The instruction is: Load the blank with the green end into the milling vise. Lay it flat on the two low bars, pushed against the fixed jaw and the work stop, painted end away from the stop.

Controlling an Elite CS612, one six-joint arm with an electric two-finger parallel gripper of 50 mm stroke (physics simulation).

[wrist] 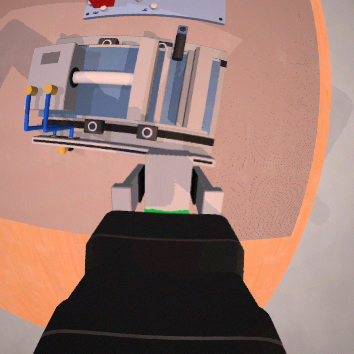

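Note:
The blank (168, 175), light grey with its green end toward the wrist, is held between the two fingers of my gripper (167, 176). Its far end overlaps the vise's near edge in the view; its height above it is hard to tell. The milling vise (105, 125) lies ahead, mostly to the left. Its movable jaw (142, 82) is at the end of the white spindle, and the fixed jaw (201, 90) is to the right. Two low bars (161, 90) (187, 92) run between the jaws. The work stop (178, 46), a dark post, stands at their far end.
A grey block (52, 70) with blue hoses (46, 112) and brass fittings stands at the vise's left end. A pale blue board (175, 11) with a red-ended piece (102, 2) shows at the top edge. The orange table edge (322, 100) curves along the right.

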